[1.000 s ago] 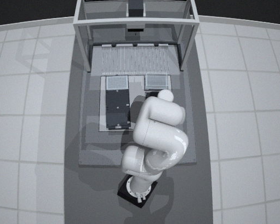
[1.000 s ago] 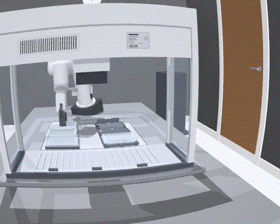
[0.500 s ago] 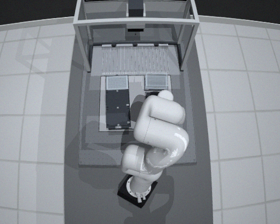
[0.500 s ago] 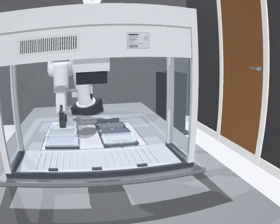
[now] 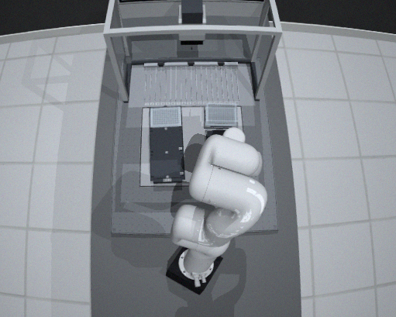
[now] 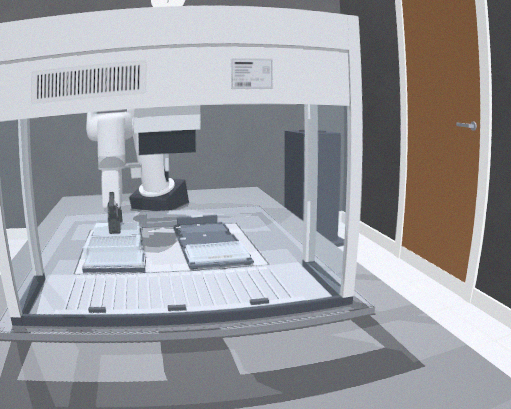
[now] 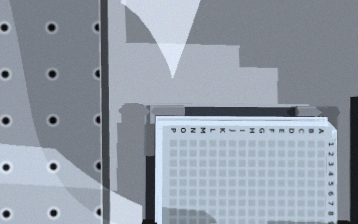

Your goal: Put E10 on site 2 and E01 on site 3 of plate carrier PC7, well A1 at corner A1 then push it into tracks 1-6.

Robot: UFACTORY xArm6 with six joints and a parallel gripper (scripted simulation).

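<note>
The nest S1 lies 20 mm below my hand. Round my hand: dark plate carrier PC7 (210 mm to the left, 140 mm ahead, 10 mm below); dark nest S2 (110 mm ahead, 20 mm below, 10 mm to the right); deep-well block E07 (220 mm ahead, 20 mm to the right).
</note>
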